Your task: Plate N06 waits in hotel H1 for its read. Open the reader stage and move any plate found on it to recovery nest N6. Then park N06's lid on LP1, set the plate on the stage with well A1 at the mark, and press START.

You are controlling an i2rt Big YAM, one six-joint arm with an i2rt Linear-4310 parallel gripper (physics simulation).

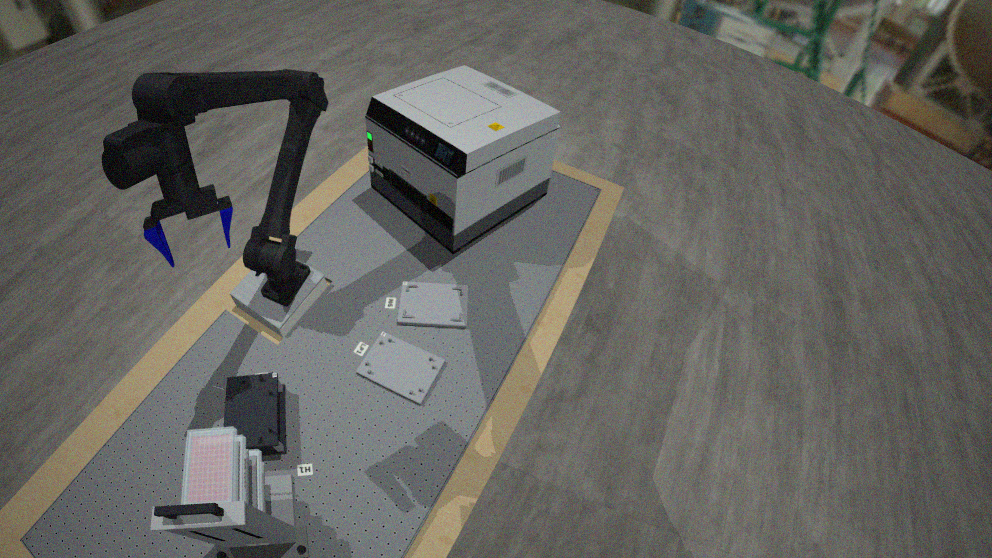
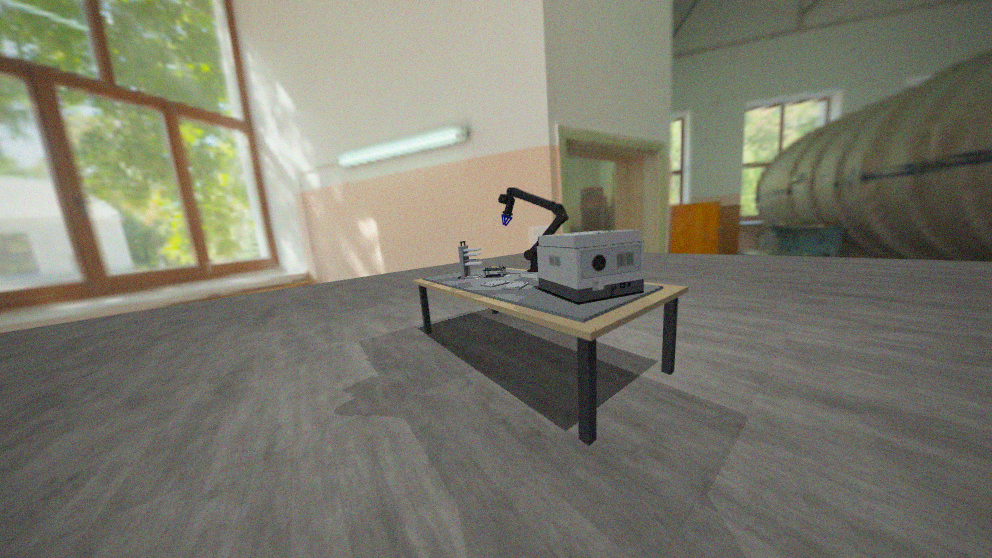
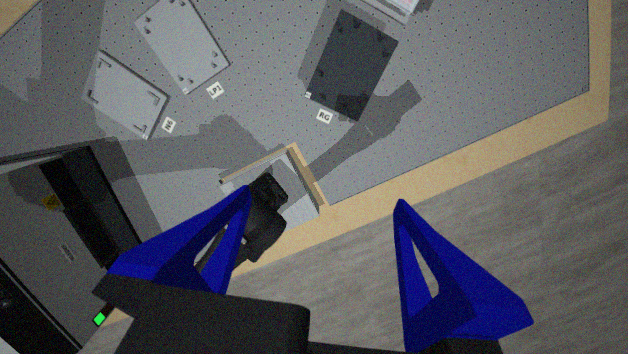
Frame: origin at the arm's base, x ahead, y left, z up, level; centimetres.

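Seen in the pictures: gripper, fingertip midpoint: [image 1: 201,256] [image 2: 504,225] [image 3: 321,198]; arm's base, origin of the base link: [image 1: 286,282] [image 2: 536,271] [image 3: 260,197].
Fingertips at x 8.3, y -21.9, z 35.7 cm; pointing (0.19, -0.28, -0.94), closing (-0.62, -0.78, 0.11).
Note:
Pixels of each thing's top centre, then the offset from my fingertips to it.
- white reader, middle of its top: [image 1: 463,101] [image 2: 585,232] dx +18.7, dy +75.3, dz -8.3 cm
- top plate, middle of its top: [image 1: 207,466] dx +12.1, dy -25.9, dz -16.2 cm
- Recovery nest N6, middle of its top: [image 1: 433,301] [image 3: 120,97] [image 2: 515,284] dx +28.1, dy +31.9, dz -37.7 cm
- lid park LP1, middle of its top: [image 1: 399,363] [image 3: 179,42] [image 2: 495,281] dx +27.4, dy +13.3, dz -37.5 cm
My gripper [image 1: 201,256] [image 2: 506,222] [image 3: 321,198] is open and empty, high above the table beside the arm's base. The white reader [image 1: 461,152] [image 2: 589,260] [image 3: 45,220] stands at one end of the table. Its stage does not show outside the housing, and a green light [image 1: 369,136] [image 3: 99,318] is lit on its front. Hotel H1 [image 1: 267,520] [image 2: 463,260] holds stacked plates; the top plate [image 1: 210,466] is pinkish. Whether N06 has its lid on cannot be told. Recovery nest N6 [image 1: 432,303] [image 3: 127,96] and lid park LP1 [image 1: 400,367] [image 3: 182,45] are bare.
The dark RG stand [image 1: 252,410] [image 3: 352,65] sits between H1 and the arm's base [image 1: 280,299]. The table's wooden edge [image 1: 568,277] [image 2: 589,327] [image 3: 450,149] runs around the perforated mat. The reader rises tall beyond N6.

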